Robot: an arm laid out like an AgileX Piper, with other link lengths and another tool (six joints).
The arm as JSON. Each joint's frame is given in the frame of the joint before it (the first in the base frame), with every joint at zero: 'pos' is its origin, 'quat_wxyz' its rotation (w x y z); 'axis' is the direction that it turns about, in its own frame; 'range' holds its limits. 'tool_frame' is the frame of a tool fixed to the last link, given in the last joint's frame.
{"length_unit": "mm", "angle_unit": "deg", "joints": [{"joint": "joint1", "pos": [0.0, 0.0, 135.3], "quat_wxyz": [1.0, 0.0, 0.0, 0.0], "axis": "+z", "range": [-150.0, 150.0]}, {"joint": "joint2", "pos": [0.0, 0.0, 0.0], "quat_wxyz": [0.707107, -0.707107, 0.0, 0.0], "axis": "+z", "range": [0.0, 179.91]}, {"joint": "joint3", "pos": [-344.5, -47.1, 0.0], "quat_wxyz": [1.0, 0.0, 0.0, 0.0], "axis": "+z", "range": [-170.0, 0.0]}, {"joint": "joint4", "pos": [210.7, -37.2, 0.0], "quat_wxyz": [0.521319, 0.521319, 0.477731, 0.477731], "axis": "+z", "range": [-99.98, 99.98]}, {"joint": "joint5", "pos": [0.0, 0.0, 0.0], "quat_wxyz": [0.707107, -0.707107, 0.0, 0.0], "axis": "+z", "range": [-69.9, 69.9]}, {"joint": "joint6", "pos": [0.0, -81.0, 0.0], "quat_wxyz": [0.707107, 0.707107, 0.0, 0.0], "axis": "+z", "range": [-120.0, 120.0]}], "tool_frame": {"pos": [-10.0, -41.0, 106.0], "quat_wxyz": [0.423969, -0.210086, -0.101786, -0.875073]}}
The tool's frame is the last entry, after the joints.
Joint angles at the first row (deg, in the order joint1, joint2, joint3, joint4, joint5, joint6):
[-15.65 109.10 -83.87 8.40 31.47 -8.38]
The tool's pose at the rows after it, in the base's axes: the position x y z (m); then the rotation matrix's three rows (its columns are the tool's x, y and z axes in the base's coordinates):
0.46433 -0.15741 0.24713; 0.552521 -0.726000 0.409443; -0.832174 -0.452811 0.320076; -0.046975 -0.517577 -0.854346
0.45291 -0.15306 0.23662; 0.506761 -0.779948 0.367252; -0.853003 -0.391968 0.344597; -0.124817 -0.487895 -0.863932
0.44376 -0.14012 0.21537; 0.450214 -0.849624 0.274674; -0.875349 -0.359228 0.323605; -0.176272 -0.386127 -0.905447
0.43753 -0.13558 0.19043; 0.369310 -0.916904 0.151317; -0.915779 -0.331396 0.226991; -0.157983 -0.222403 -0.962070
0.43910 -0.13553 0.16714; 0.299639 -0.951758 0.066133; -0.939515 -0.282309 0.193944; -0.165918 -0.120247 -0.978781
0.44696 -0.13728 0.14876; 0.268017 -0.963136 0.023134; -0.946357 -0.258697 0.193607; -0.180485 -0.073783 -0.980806
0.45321 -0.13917 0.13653; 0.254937 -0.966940 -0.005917; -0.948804 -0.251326 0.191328; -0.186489 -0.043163 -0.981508
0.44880 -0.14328 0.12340; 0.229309 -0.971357 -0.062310; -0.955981 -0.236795 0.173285; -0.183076 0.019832 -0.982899
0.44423 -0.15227 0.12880; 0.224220 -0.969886 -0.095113; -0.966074 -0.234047 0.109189; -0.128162 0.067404 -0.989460
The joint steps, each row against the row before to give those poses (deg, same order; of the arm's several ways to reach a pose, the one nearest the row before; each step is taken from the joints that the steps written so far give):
[0.00 0.00 0.00 0.00 0.28 0.19]
[0.37 0.12 -0.12 -1.60 4.15 5.16]
[3.21 1.79 -0.22 -7.92 4.79 10.24]
[4.05 4.11 -1.65 -12.25 6.31 12.73]
[1.40 4.82 -3.46 -3.48 5.37 5.21]
[0.11 4.04 -3.61 -0.13 2.68 0.91]
[0.00 2.80 -2.72 -0.12 1.75 0.04]
[0.00 2.17 -0.72 -1.42 2.21 0.95]
[0.23 0.18 -0.13 -4.16 2.04 1.59]

